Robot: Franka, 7 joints.
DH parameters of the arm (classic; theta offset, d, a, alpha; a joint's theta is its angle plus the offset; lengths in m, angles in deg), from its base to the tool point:
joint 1: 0 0.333 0 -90
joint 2: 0 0 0 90
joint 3: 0 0.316 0.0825 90
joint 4: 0 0 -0.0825 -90
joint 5: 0 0.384 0 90
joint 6: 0 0 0.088 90
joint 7: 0 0.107 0 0
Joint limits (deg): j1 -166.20..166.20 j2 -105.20..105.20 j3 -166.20..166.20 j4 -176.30..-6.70 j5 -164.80..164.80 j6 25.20..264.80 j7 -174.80..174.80
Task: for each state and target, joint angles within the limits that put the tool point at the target. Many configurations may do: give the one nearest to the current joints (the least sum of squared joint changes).
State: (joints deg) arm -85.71 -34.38 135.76 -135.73 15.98 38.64 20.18
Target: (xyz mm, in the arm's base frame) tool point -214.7 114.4 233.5
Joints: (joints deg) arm -32.26 -24.46 166.20 -147.19 36.63 35.57 20.18
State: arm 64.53 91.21 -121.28 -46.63 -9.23 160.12 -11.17
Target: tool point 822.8 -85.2 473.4
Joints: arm 22.10 91.02 -112.47 -52.40 -9.88 157.23 -11.17
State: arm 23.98 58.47 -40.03 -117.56 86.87 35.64 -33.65
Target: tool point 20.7 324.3 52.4
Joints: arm 58.02 62.95 3.03 -132.26 82.73 37.56 -33.65
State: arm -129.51 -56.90 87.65 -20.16 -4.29 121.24 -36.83
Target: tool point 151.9 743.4 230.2
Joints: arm -88.19 -95.26 98.66 -6.70 3.54 72.98 -36.83
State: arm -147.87 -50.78 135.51 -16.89 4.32 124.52 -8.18
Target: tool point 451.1 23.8 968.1
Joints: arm -155.99 -23.67 128.81 -11.24 0.40 79.57 -8.18
